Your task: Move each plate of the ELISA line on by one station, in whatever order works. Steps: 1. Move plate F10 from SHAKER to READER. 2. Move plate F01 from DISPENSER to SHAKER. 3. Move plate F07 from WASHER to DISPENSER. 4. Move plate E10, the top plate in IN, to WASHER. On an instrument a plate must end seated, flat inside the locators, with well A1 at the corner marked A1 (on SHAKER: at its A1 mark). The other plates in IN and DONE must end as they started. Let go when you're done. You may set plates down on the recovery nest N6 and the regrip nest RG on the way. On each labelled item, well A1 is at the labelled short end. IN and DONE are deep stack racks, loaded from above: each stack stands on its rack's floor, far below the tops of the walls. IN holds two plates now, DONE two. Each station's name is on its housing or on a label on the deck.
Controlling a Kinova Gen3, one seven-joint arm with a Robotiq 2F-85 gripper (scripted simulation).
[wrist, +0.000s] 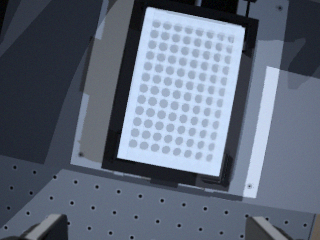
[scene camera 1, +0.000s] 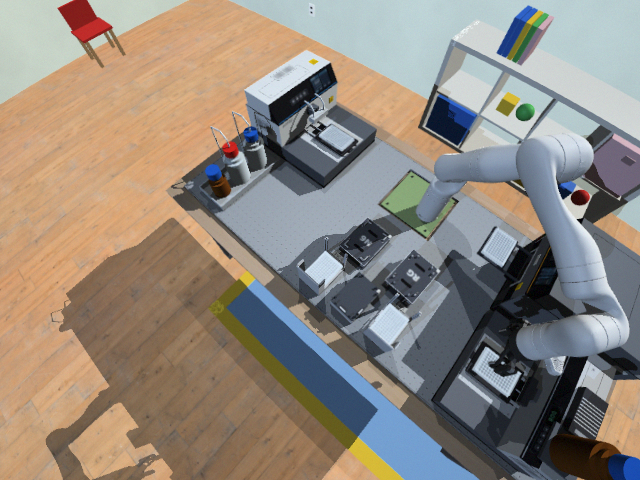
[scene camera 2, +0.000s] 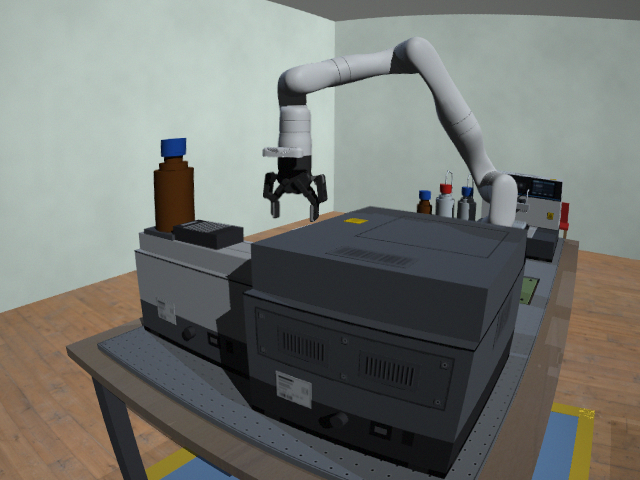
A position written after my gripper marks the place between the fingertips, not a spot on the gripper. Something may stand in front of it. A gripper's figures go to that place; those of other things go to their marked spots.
Labels:
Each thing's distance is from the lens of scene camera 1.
my gripper (scene camera 1: 496, 349): 0.93 m
washer (scene camera 1: 282, 136): 1.25 m

